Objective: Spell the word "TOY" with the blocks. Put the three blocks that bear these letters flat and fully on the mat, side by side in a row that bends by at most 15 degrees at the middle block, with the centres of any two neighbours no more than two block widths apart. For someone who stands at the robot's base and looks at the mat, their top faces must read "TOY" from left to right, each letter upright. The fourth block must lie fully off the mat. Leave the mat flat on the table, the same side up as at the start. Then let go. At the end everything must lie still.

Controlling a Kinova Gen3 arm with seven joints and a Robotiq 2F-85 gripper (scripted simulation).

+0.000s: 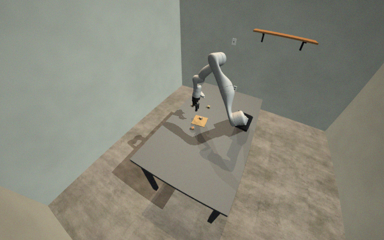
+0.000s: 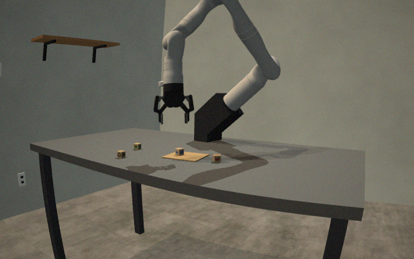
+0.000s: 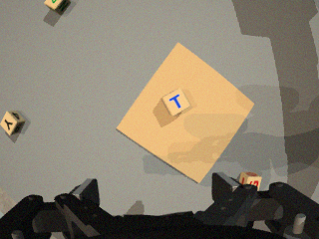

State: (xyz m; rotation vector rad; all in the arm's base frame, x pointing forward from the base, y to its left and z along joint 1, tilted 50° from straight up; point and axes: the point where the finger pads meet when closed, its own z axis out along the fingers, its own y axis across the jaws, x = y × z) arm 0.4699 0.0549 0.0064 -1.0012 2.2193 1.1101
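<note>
The block is 14 cm to the left of my hand, 13 cm below it and 7 cm behind it. The rest, counted from my hand: tan mat: 14 cm below, 7 cm behind.
</note>
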